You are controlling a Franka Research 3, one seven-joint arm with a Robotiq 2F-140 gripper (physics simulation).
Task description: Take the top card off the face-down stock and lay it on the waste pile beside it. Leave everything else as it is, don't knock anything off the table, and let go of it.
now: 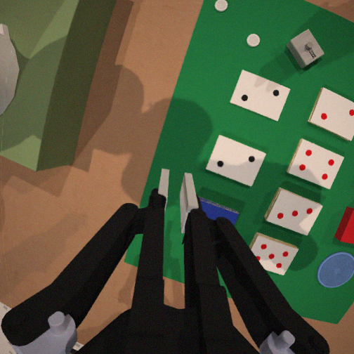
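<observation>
The face-down stock (pixel 220 211) is a small blue-topped pile on the green mat. Its left part is hidden behind my right finger. My gripper (pixel 174 182) is drawn nearly together just left of the stock, with a narrow gap in which green mat shows and no card can be made out. Face-up white piles lie nearby: one with two black dots (pixel 236 160) above the stock, one with three red dots (pixel 294 211) to its right, and one with five red dots (pixel 274 253) at its lower right. I cannot tell which is the waste pile.
The green mat (pixel 190 85) also bears more face-up cards (pixel 260 95) (pixel 315 163) (pixel 334 113), a grey block with a small knob (pixel 305 49), white discs (pixel 253 40) (pixel 221 5), a blue disc (pixel 337 269) and a red block (pixel 347 226). A raised green block (pixel 55 95) stands at the upper left.
</observation>
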